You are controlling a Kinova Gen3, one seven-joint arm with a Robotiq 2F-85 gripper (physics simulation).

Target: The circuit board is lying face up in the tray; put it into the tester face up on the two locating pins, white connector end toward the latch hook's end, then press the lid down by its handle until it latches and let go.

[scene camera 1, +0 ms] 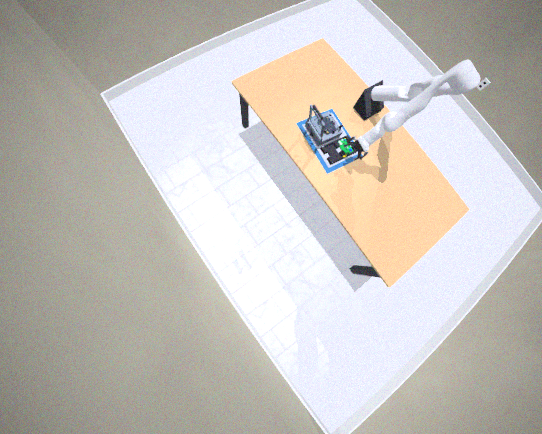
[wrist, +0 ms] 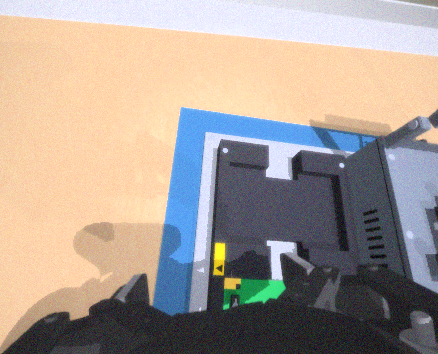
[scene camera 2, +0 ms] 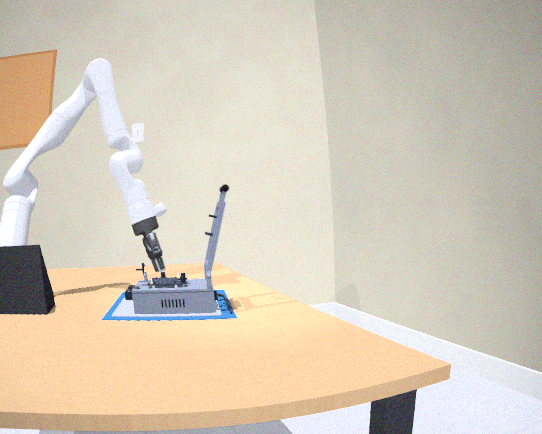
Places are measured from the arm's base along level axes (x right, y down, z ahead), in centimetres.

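Pixels of known places: gripper, fingertip midpoint: (scene camera 1: 349, 153) (wrist: 216, 278) (scene camera 2: 161, 271); arm's base, link origin: (scene camera 1: 375, 93) (scene camera 2: 9, 262).
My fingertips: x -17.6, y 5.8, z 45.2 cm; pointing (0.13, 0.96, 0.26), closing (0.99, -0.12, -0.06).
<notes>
Ahead of a thing's pixels: the offset from my fingertips to its middle. "pt": to the spot under its first point. Level surfaces: height alone.
The green circuit board @(pt dx +4.8, dy +3.4, dz -0.7 cm) (scene camera 1: 345, 146) (wrist: 257, 291) lies in the dark tray @(pt dx +5.9, dy +4.6, dz +6.5 cm) (scene camera 1: 333, 156) (wrist: 274, 207) on the blue mat @(dy +6.2 cm) (scene camera 1: 329, 168) (scene camera 2: 114, 311) (wrist: 189, 140). In the wrist view my gripper hides most of the board. A yellow tag @(pt dx +1.0, dy +3.5, dz +1.1 cm) (wrist: 219, 258) sits at the tray's edge beside it. My gripper (scene camera 1: 360, 149) (scene camera 2: 160, 269) (wrist: 216, 278) is open and empty, low over the board's end of the tray, one finger on each side. The grey tester (scene camera 1: 322, 126) (scene camera 2: 174, 300) stands next to the tray, with its lid (scene camera 2: 213, 238) raised steeply and the handle knob @(pt dx +31.7, dy -20.3, dz +9.0 cm) (scene camera 2: 224, 188) at the top.
The mat lies mid-table on a wooden table @(dy +6.4 cm) (scene camera 1: 407, 215) (scene camera 2: 269, 366). The arm's black base block (scene camera 1: 369, 102) stands at the table's far edge behind the tray. The raised lid rises high beside the gripper.
</notes>
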